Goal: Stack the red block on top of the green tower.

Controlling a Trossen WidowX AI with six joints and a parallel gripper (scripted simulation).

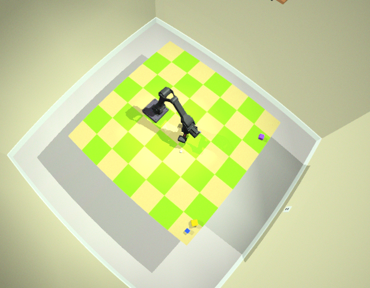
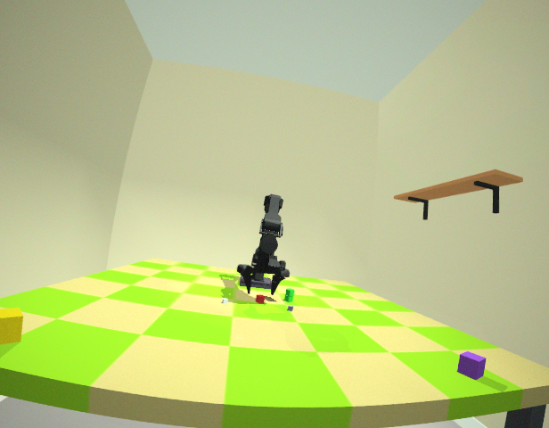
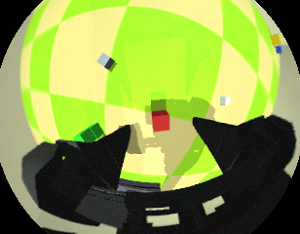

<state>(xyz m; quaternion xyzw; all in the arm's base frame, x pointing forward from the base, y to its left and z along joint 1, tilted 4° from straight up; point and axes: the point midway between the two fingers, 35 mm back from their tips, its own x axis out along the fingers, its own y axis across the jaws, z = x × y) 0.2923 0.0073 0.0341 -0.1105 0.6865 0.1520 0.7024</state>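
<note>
My gripper tip is 2 cm above the red block. The rest, counted from my gripper tip: blue block: 53 cm to the right, 51 cm ahead, 1 cm below; then yellow block: 51 cm ahead, 45 cm to the right, 1 cm below; then purple block: 47 cm ahead, 43 cm to the left, 1 cm below.
</note>
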